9 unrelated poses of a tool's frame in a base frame.
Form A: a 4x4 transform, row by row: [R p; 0 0 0 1], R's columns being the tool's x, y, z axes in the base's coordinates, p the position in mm. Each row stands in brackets.
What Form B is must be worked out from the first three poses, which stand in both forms.
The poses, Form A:
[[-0.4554 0.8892 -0.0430 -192.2], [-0.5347 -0.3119 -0.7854 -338.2], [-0.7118 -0.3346 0.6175 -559.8], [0 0 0 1]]
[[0.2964 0.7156 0.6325 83.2], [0.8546 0.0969 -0.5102 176.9], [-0.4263 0.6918 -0.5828 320.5], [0 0 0 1]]
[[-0.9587 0.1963 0.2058 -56.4], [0.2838 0.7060 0.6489 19.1], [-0.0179 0.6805 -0.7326 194.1], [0 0 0 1]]
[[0.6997 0.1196 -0.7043 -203.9], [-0.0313 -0.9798 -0.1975 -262.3], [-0.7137 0.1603 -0.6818 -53.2], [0 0 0 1]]
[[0.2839 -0.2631 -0.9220 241.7], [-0.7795 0.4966 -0.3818 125.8], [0.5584 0.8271 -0.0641 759.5], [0 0 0 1]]
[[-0.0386 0.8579 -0.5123 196.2], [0.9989 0.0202 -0.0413 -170.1], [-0.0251 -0.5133 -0.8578 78.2], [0 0 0 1]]
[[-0.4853 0.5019 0.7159 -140.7], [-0.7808 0.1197 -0.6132 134.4], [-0.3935 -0.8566 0.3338 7.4], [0 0 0 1]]
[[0.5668 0.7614 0.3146 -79.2], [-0.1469 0.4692 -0.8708 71.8], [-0.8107 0.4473 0.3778 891.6], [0 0 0 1]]
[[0.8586 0.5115 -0.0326 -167.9], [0.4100 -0.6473 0.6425 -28.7], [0.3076 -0.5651 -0.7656 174.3], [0 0 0 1]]
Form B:
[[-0.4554 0.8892 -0.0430 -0.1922], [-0.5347 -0.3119 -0.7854 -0.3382], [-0.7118 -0.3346 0.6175 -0.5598], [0 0 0 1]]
[[0.2964 0.7156 0.6325 0.0832], [0.8546 0.0969 -0.5102 0.1769], [-0.4263 0.6918 -0.5828 0.3205], [0 0 0 1]]
[[-0.9587 0.1963 0.2058 -0.0564], [0.2838 0.7060 0.6489 0.0191], [-0.0179 0.6805 -0.7326 0.1941], [0 0 0 1]]
[[0.6997 0.1196 -0.7043 -0.2039], [-0.0313 -0.9798 -0.1975 -0.2623], [-0.7137 0.1603 -0.6818 -0.0532], [0 0 0 1]]
[[0.2839 -0.2631 -0.9220 0.2417], [-0.7795 0.4966 -0.3818 0.1258], [0.5584 0.8271 -0.0641 0.7595], [0 0 0 1]]
[[-0.0386 0.8579 -0.5123 0.1962], [0.9989 0.0202 -0.0413 -0.1701], [-0.0251 -0.5133 -0.8578 0.0782], [0 0 0 1]]
[[-0.4853 0.5019 0.7159 -0.1407], [-0.7808 0.1197 -0.6132 0.1344], [-0.3935 -0.8566 0.3338 0.0074], [0 0 0 1]]
[[0.5668 0.7614 0.3146 -0.0792], [-0.1469 0.4692 -0.8708 0.0718], [-0.8107 0.4473 0.3778 0.8916], [0 0 0 1]]
[[0.8586 0.5115 -0.0326 -0.1679], [0.4100 -0.6473 0.6425 -0.0287], [0.3076 -0.5651 -0.7656 0.1743], [0 0 0 1]]

